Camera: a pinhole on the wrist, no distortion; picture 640 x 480 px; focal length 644.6 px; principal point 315.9 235.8 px. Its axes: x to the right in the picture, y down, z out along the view. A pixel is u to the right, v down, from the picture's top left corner.
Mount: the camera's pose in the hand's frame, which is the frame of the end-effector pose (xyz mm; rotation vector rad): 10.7 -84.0 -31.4 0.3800 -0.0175 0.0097
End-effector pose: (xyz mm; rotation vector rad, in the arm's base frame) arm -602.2 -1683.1 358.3 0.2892 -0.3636 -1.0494
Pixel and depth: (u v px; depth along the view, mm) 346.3 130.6 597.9
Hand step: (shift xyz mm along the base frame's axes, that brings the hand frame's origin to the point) -505.1 -242.3 287.0
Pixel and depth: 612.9 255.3 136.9
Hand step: -112.4 -130.2 47.6
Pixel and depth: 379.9 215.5 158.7
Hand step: -153.8 -97.2 48.0
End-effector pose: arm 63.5 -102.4 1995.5 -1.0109 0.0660 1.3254
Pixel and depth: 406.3 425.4 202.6
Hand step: 7.8 151.2 145.7
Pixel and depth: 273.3 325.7 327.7
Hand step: -13.2 187.5 274.5
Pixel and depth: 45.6 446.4 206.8
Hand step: -33.9 65.6 211.0
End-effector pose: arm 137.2 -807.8 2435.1 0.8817 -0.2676 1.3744
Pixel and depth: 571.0 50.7 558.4
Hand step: 592.0 -102.5 261.9
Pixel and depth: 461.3 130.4 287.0
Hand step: 301.0 -82.5 101.2
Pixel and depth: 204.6 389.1 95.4
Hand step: 109.8 -44.2 0.6
